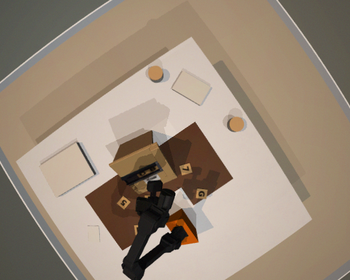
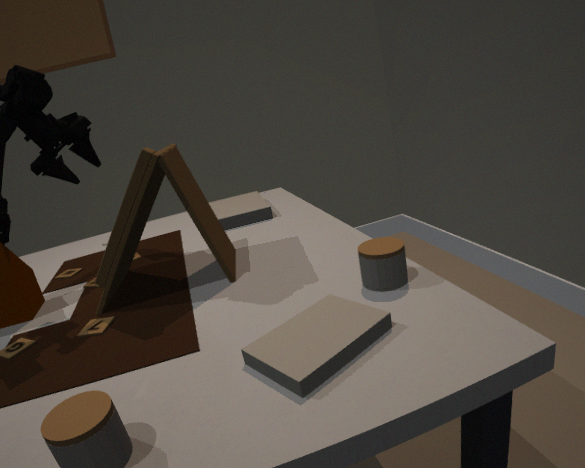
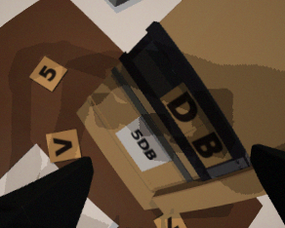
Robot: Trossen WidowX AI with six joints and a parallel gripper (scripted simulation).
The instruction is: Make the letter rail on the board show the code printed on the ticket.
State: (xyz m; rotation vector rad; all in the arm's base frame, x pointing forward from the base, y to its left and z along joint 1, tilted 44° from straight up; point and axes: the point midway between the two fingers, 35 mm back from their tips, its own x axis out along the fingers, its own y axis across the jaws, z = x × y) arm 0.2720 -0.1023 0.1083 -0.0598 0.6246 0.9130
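The white ticket lies 3 cm ahead of my gripper tip, 1 cm to the right of it and 19 cm below it. Also, from my gripper tip: brown mat: 8 cm behind, 27 cm below; then pale card: 8 cm behind, 48 cm to the left, 27 cm below; then flat slab: 33 cm ahead, 45 cm to the right, 26 cm below.
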